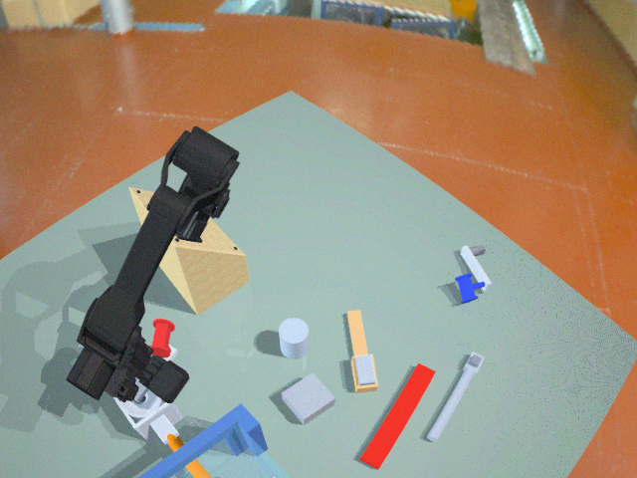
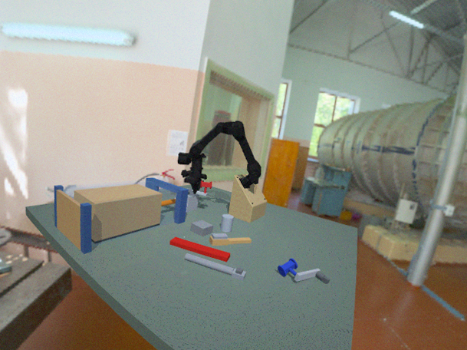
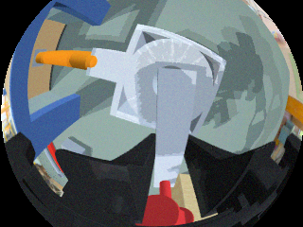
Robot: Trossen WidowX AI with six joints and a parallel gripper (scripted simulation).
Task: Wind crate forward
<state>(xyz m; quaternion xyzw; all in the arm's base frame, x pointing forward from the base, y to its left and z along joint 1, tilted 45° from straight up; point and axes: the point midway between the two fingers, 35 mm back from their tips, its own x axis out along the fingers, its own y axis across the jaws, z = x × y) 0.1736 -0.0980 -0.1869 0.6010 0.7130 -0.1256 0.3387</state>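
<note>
My gripper tip is 20 mm past the red knob, 50 mm to the right of it and 50 mm below it. The rest, counted from my gripper tip: pale grey winch: 50 mm to the right, 70 mm below; winch handle: 10 mm behind, 20 mm to the left, 20 mm above; blue frame: 180 mm ahead, 40 mm to the right, 10 mm above.
</note>
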